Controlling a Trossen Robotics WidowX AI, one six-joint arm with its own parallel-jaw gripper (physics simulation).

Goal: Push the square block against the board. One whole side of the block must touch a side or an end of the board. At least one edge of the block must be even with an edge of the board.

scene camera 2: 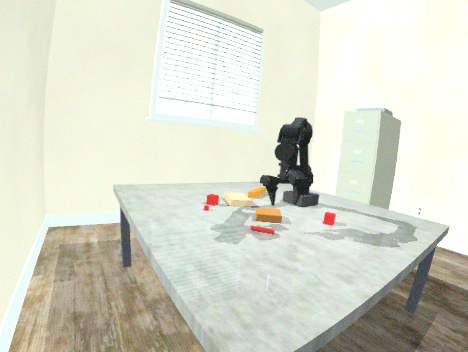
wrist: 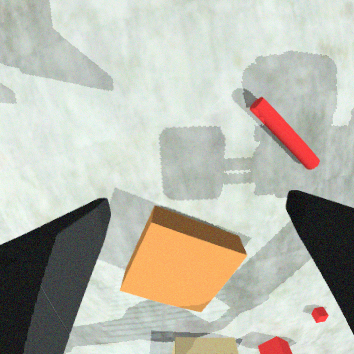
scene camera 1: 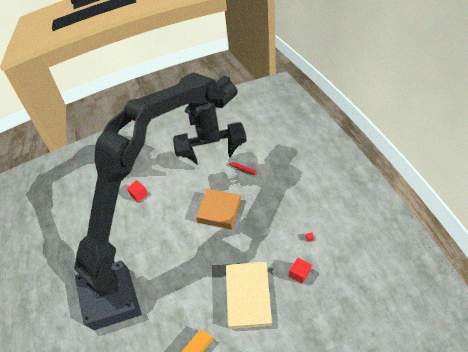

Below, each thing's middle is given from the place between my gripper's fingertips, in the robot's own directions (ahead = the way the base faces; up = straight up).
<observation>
The square block [scene camera 1: 218,208] lies 110 mm to the right of my hand, 70 mm below it and 30 mm behind it. From my hand the other things lie so: pale board [scene camera 1: 248,298] (380 mm to the right, 70 mm below, 40 mm behind).
</observation>
